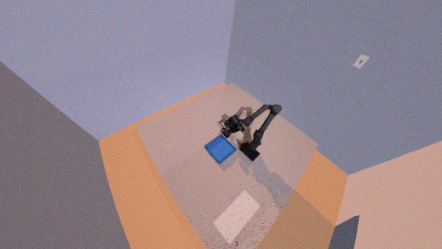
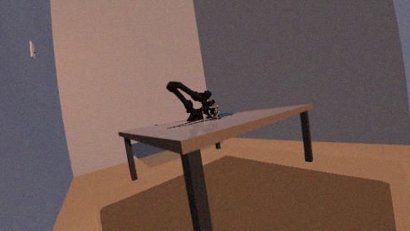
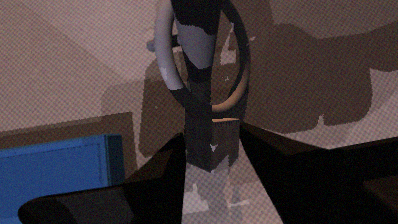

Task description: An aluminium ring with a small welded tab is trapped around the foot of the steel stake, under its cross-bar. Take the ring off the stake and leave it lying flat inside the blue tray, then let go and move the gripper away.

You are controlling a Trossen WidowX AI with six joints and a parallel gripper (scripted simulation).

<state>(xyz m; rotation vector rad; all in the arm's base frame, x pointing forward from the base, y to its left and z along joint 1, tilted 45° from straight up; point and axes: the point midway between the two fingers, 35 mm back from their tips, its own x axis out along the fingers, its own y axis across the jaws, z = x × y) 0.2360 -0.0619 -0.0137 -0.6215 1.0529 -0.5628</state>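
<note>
Now: gripper tip 4 cm short of the aluminium ring, 1 cm to the left of it and 1 cm below it. The rest, counted from my gripper tip: blue tray (18 cm to the left, 6 cm behind, 1 cm below).
</note>
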